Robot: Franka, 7 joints.
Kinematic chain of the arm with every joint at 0, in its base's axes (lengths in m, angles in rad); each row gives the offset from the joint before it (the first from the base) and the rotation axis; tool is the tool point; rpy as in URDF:
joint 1: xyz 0 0 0.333 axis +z
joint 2: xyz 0 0 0 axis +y
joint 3: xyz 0 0 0.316 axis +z
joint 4: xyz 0.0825 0 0 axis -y
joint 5: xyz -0.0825 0 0.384 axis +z
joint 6: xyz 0 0 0 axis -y
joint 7: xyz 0.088 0 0 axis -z
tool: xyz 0 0 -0.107 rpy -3.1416 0 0
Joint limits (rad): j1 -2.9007..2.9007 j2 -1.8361..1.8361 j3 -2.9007..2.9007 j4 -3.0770..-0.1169 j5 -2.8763..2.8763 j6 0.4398..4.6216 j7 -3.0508..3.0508
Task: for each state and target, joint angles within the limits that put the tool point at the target. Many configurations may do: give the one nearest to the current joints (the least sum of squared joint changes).
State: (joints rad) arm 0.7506 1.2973 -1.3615 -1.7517 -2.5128 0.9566 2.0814
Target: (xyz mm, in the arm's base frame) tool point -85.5 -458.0 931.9
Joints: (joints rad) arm 0.0446 0.2193 -1.9143 -1.4238 -2.5427 1.4189 2.0814
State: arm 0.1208 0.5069 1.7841 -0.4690 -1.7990 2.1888 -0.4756
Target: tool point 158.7 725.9 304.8
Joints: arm 0.5387 1.1896 1.2862 -1.4573 -1.6758 2.0456 -0.4756
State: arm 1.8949 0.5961 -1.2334 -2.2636 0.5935 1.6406 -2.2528
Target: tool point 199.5 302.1 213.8
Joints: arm 2.0622 0.4228 -1.1648 -2.4186 0.5732 1.4484 -2.2528
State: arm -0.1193 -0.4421 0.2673 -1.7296 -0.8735 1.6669 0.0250
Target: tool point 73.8 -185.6 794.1
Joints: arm -0.3840 -1.0223 -0.1071 -2.0199 -0.8356 1.3015 0.0250
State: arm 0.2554 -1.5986 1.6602 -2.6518 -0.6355 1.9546 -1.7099
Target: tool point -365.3 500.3 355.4
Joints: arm 0.3115 -1.5718 1.5727 -1.9094 -0.6816 2.1779 -1.7099
